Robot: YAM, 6 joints.
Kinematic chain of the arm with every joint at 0, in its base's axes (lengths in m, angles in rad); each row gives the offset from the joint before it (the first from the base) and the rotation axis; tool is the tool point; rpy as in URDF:
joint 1: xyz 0 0 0.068 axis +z
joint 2: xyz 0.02 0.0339 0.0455 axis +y
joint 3: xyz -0.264 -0.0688 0 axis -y
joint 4: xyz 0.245 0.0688 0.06 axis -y
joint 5: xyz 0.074 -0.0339 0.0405 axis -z
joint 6: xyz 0.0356 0 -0.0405 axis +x
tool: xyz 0 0 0 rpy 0 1.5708 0
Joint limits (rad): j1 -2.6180..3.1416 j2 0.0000..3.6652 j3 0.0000..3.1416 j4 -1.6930..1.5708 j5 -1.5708..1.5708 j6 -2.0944..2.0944
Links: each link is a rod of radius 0.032 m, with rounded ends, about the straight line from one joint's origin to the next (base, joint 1, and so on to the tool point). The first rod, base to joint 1, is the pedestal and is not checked.
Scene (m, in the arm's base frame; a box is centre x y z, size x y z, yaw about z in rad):
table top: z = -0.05
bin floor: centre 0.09 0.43 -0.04 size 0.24 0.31 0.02 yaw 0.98
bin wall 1: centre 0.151 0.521 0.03 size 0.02 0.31 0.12 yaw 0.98
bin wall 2: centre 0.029 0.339 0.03 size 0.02 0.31 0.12 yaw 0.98
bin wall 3: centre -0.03 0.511 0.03 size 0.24 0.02 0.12 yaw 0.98
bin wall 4: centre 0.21 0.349 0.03 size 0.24 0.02 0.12 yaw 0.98
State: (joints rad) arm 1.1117 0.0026 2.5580 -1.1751 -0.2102 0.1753
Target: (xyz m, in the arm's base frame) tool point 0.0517 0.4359 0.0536
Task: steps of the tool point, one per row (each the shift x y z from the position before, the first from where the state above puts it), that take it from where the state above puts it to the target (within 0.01 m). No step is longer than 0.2 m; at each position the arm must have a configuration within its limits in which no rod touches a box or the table.
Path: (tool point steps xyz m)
1: 0.0520 0.0748 0.1373
2: 0.0605 0.1130 0.0999
3: 0.0601 0.1385 0.0526
4: 0.0518 0.1484 0.0009
5: 0.0379 0.1413 -0.0492
6: 0.0214 0.1184 -0.0921
7: 0.0050 0.0823 -0.1233
8: -0.0086 0.0380 -0.1395
9: -0.0176 -0.0091 -0.1396

